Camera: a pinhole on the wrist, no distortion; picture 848 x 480 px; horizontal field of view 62.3 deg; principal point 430.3 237.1 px. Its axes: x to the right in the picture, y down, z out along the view. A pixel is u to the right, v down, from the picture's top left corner.
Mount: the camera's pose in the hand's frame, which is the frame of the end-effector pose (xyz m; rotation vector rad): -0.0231 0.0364 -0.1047 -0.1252 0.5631 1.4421
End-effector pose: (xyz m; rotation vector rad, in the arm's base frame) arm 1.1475 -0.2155 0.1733 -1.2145 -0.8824 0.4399
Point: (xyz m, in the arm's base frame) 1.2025 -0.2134 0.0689
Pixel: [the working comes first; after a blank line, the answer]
In the camera's frame: 0.0401 0.0031 0.0820

773.4 263.9
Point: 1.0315 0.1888 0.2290
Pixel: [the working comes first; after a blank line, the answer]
In the camera's frame: -0.1683 -0.1344 0.4748

181.7 38.5
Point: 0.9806 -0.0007 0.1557
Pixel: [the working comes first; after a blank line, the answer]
In the camera's frame: -0.1368 0.0283 0.3467

153.4 294.3
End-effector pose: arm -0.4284 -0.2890 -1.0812 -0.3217 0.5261 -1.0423
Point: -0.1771 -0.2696 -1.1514
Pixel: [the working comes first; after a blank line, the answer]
In the camera's frame: 0.0937 -0.0443 0.2750

669.3 124.1
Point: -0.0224 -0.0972 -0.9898
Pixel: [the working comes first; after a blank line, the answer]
In the camera's frame: 0.0979 0.1543 0.4758

574.7 464.7
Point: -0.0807 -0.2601 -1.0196
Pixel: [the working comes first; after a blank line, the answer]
In the camera's frame: 0.0317 0.0019 0.4191

483.3 240.3
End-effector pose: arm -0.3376 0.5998 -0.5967 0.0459 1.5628 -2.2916
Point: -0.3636 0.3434 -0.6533
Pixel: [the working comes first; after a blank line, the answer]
In the camera's frame: -0.0531 -0.0356 0.3427

321.7 164.3
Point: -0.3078 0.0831 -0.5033
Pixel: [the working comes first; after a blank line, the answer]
In the camera's frame: -0.2156 0.0487 0.5873

172.7 295.2
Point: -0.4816 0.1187 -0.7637
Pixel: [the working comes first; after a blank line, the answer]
In the camera's frame: 0.0106 -0.1704 0.5758

443.2 29.5
